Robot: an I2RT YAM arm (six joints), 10 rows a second.
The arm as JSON. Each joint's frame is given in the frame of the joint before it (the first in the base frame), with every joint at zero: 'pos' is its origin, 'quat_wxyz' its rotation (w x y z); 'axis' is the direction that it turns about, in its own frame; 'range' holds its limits. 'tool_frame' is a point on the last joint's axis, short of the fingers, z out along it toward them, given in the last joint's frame.
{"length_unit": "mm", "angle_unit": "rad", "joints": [
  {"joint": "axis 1", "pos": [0.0, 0.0, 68.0], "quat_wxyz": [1.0, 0.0, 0.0, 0.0], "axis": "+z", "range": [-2.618, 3.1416]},
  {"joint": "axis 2", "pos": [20.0, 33.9, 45.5], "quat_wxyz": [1.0, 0.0, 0.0, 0.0], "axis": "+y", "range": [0.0, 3.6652]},
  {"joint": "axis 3", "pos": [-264.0, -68.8, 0.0], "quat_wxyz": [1.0, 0.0, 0.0, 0.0], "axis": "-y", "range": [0.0, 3.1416]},
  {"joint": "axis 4", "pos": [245.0, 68.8, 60.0], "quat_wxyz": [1.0, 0.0, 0.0, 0.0], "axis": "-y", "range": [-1.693, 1.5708]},
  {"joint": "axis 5", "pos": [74.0, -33.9, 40.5], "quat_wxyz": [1.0, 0.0, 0.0, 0.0], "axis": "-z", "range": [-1.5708, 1.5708]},
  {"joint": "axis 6", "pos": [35.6, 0.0, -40.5], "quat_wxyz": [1.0, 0.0, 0.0, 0.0], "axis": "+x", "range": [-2.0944, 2.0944]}
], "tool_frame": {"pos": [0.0, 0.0, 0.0], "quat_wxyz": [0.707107, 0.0, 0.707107, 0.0]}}
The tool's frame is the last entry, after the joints.
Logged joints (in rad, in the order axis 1, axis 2, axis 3, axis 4, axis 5, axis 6), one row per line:
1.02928 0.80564 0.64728 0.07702 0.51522 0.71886
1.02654 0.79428 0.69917 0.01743 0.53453 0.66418
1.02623 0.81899 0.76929 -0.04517 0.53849 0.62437
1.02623 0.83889 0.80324 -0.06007 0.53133 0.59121
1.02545 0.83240 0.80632 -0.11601 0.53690 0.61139
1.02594 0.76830 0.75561 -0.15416 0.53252 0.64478
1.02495 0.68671 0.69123 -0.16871 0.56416 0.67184
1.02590 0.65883 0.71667 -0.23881 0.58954 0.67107
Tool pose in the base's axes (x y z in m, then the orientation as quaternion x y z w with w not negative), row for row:
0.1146 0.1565 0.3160 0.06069 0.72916 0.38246 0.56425
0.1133 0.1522 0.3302 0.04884 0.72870 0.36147 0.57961
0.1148 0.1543 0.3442 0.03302 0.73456 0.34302 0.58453
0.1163 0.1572 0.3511 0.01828 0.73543 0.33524 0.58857
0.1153 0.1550 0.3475 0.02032 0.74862 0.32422 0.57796
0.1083 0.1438 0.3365 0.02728 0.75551 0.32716 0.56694
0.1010 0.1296 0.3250 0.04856 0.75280 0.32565 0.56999
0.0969 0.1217 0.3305 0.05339 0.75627 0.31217 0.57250
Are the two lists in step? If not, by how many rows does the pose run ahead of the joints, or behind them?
They are in step.
